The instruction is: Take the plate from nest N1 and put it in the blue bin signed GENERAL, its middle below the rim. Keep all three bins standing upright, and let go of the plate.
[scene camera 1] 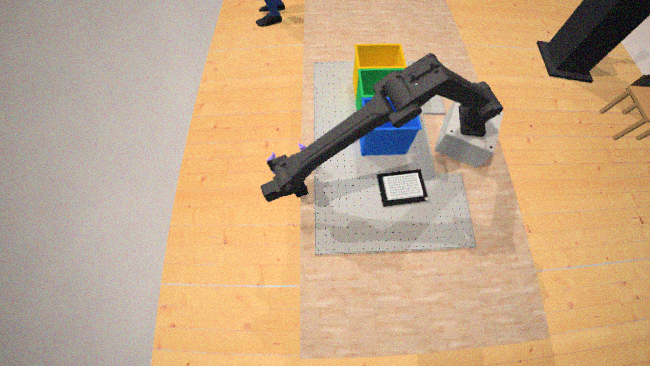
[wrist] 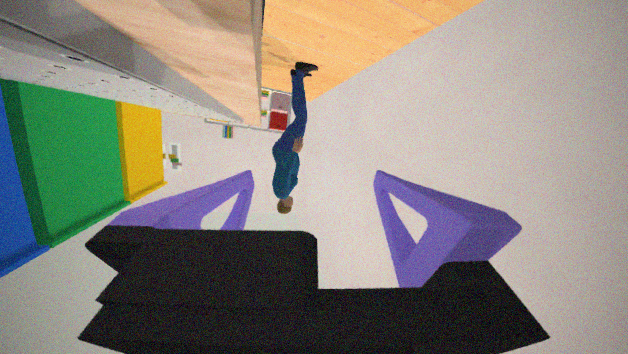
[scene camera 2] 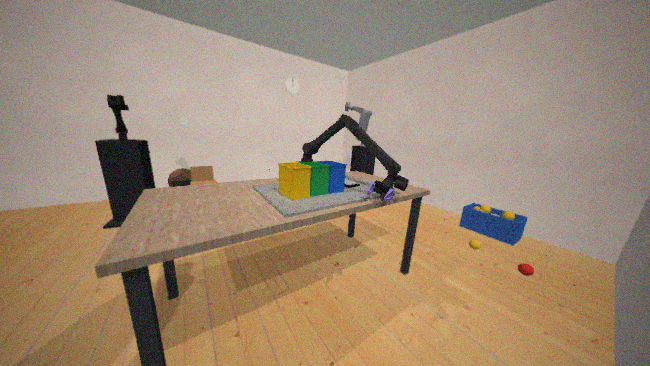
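Where they show: gripper, fingertip midpoint: (scene camera 1: 286, 148) (wrist: 313, 177) (scene camera 2: 375, 197); arm's base, link origin: (scene camera 1: 471, 120).
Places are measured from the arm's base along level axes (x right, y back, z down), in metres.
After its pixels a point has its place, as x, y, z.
A white plate (scene camera 1: 404, 186) @[-0.237, -0.225, 0.096] lies in a black nest (scene camera 1: 381, 196) @[-0.277, -0.303, 0.110] (scene camera 2: 353, 185) @[-0.246, -0.308, 0.108] on the perforated grey board (scene camera 1: 345, 240) @[-0.440, -0.415, 0.119] (scene camera 2: 300, 206) @[0.247, -0.543, 0.119]. No nest label is readable. The blue bin (scene camera 1: 385, 142) @[-0.109, -0.307, 0.027] (scene camera 2: 337, 178) @[-0.056, -0.390, 0.026] (wrist: 11, 200) @[-0.011, -0.396, 0.006] stands upright beyond the nest in scene camera 1; its sign does not show. The arm partly covers its opening. The green bin (scene camera 1: 358, 95) @[0.089, -0.410, 0.029] (scene camera 2: 320, 180) @[0.073, -0.408, 0.026] (wrist: 70, 160) @[0.050, -0.405, 0.035] and the yellow bin (scene camera 1: 380, 54) @[0.274, -0.335, -0.014] (scene camera 2: 294, 182) @[0.243, -0.432, 0.021] (wrist: 142, 150) @[0.190, -0.425, 0.033] stand upright in a row with it. My gripper (scene camera 1: 287, 151) @[-0.140, -0.654, 0.074] (scene camera 2: 379, 191) @[-0.140, -0.654, 0.074] (wrist: 313, 177) @[-0.140, -0.654, 0.074] is open and empty, near the table's long edge, away from the plate, its purple fingers pointing sideways.
The arm's pale base block (scene camera 1: 462, 150) @[-0.088, -0.014, 0.063] stands beside the board, on the other side from my gripper. In the wrist view, a person (wrist: 287, 165) appears upside down beyond the table. A blue box of yellow balls (scene camera 2: 492, 227) is off to the right in scene camera 2.
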